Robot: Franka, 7 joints.
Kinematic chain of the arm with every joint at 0, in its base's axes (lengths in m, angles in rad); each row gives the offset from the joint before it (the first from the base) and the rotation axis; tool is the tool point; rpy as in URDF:
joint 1: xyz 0 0 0.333 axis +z
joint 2: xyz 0 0 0 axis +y
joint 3: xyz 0 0 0.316 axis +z
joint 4: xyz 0.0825 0 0 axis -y
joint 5: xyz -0.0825 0 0.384 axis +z
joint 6: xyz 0 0 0 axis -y
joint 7: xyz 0.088 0 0 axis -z
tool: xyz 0 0 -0.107 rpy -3.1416 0 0
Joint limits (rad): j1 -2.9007..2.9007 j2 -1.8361..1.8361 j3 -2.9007..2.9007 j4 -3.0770..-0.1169 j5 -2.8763..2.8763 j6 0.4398..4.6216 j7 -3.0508..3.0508
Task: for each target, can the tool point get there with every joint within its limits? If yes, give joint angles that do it. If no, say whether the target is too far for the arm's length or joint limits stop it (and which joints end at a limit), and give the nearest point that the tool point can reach.
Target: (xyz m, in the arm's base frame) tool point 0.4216 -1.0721 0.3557
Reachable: no: too far | nearest point 0.3139 -0.7982 0.3499 | short by 0.294 m
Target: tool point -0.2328 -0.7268 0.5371
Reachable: yes | joints 1.6766 -1.4394 0.9083 -0.8724 2.2288 1.2531 1.3501
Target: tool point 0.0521 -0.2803 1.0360
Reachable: yes | joints 0.2517 -0.6669 -0.4052 -1.3372 0.9904 3.4302 -2.2237
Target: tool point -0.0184 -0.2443 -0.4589
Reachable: no: joint limits stop it (at a limit: joint 2) | nearest point -0.0189 -0.2503 -0.3598 | short by 0.099 m
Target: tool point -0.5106 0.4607 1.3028
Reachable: no: too far | nearest point -0.3684 0.3324 1.0328 | short by 0.331 m
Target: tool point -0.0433 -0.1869 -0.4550
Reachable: no: joint limits stop it (at a limit: joint 2) | nearest point -0.0466 -0.2011 -0.3552 | short by 0.101 m
